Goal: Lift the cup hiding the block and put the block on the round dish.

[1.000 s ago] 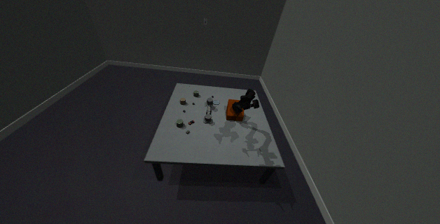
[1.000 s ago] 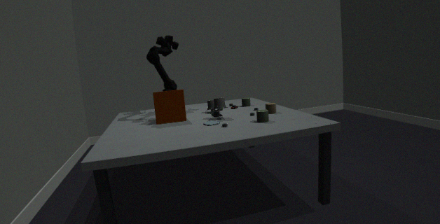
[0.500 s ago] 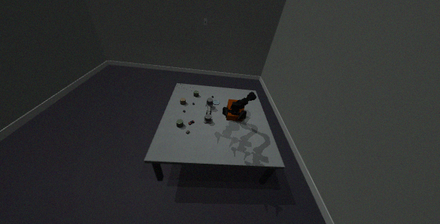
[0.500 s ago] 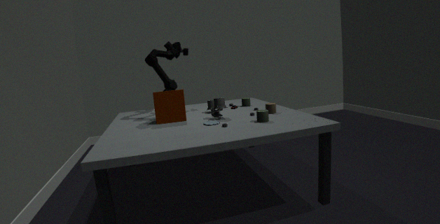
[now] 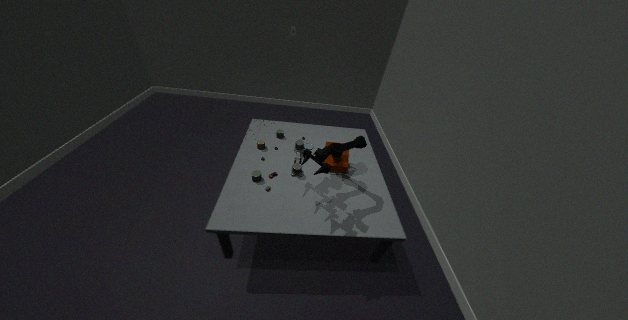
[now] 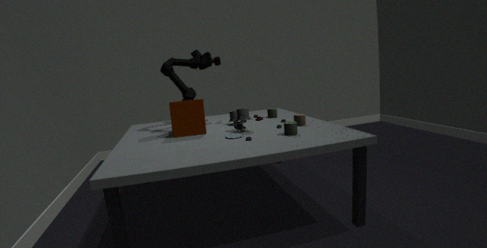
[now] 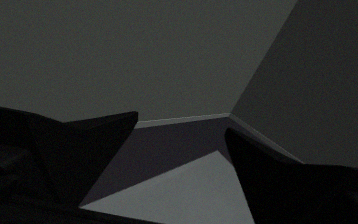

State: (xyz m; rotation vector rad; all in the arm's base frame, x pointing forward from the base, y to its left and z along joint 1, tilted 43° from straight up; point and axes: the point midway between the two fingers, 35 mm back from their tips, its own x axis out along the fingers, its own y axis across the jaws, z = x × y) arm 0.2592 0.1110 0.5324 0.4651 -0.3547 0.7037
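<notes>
My gripper tip is 10 mm short of the grey cup, 360 mm to the left of it and 370 mm above it. Round my gripper tip: dark grey block 10 mm ahead, 380 mm to the right, 390 mm below; then small balance 10 mm behind, 510 mm to the right, 400 mm below; then red toy car 200 mm ahead, 350 mm to the right, 420 mm below.
</notes>
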